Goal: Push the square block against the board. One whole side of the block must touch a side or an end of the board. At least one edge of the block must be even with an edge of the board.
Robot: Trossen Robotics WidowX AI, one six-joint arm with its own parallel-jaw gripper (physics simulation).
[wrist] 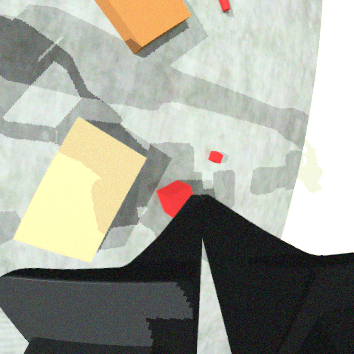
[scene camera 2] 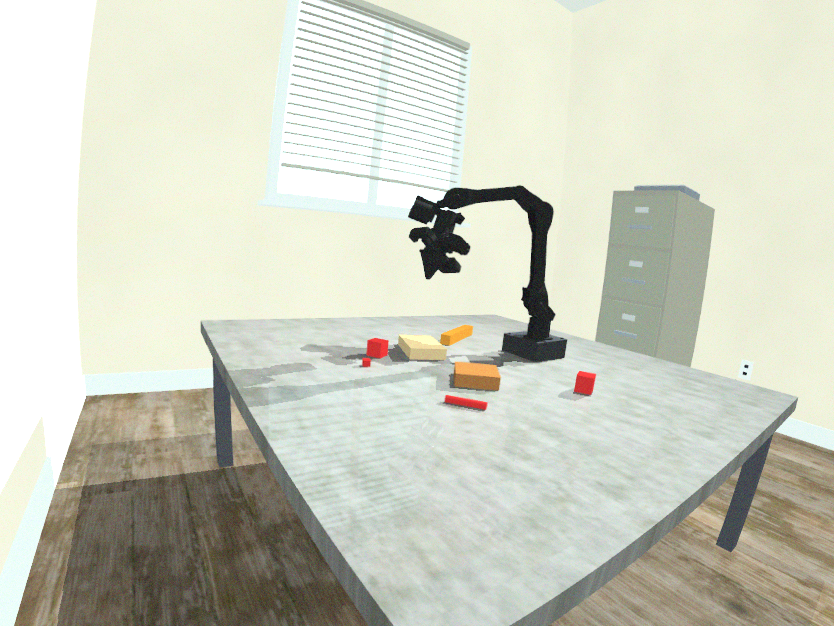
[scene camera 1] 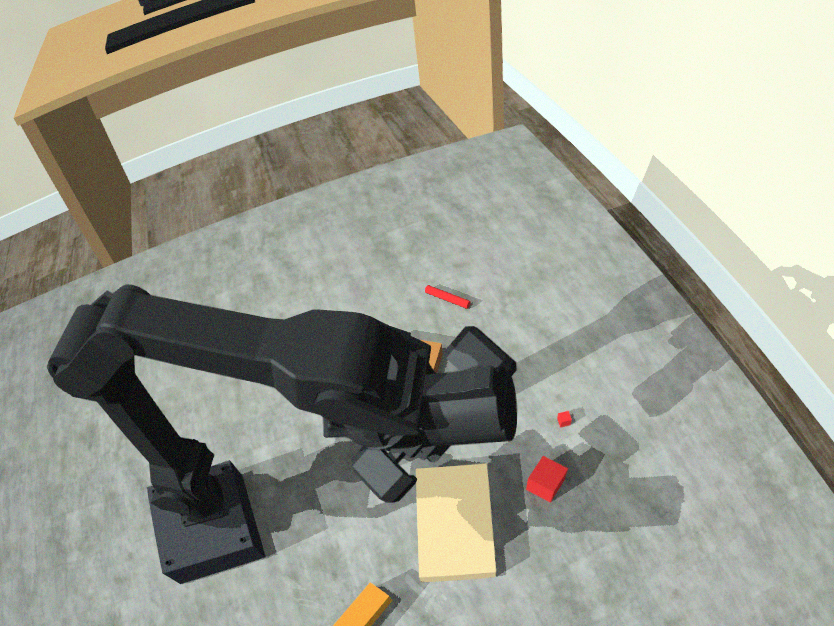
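Observation:
A pale yellow board lies flat on the table. A squarish orange-brown block lies apart from it, mostly hidden by the arm in scene camera 1 and cut off at the top of the wrist view. A red cube stands near the board's long side, with a gap between them. My gripper is shut and empty, high above the table. In the wrist view its tips overlap the red cube's edge; in scene camera 1 they are hidden.
A tiny red cube lies beyond the larger one. A red rod lies near the orange-brown block. A yellow-orange bar lies near the board. Another red cube stands near the arm's base.

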